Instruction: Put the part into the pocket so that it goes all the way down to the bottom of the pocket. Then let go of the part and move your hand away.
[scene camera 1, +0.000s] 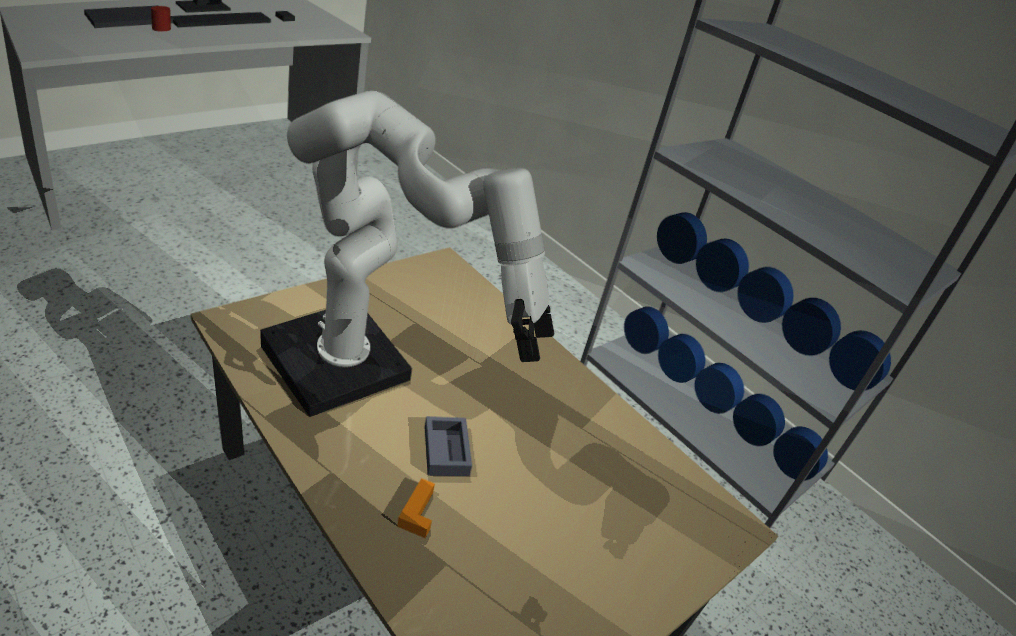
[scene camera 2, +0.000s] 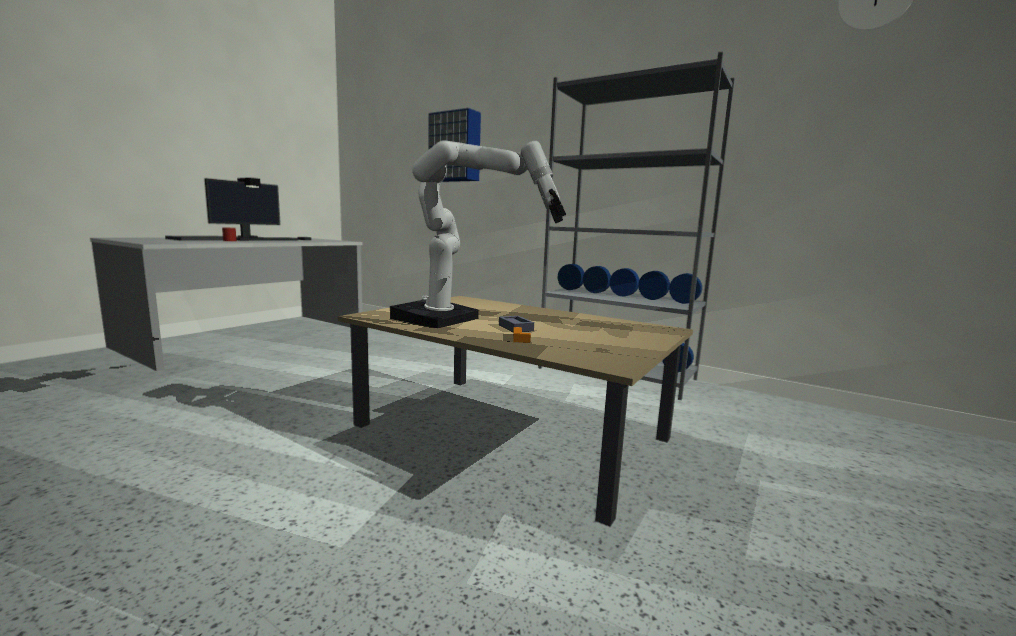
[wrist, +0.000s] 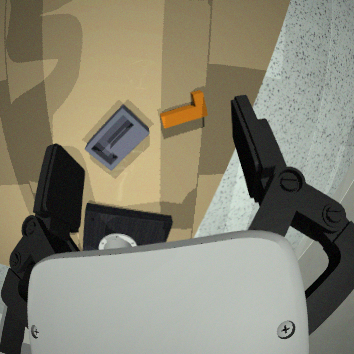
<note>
My gripper is open, holding nothing. The table carries an orange L-shaped part. Also in view: a pocket block.
My gripper shows as well in scene camera 2 and in the wrist view.
</note>
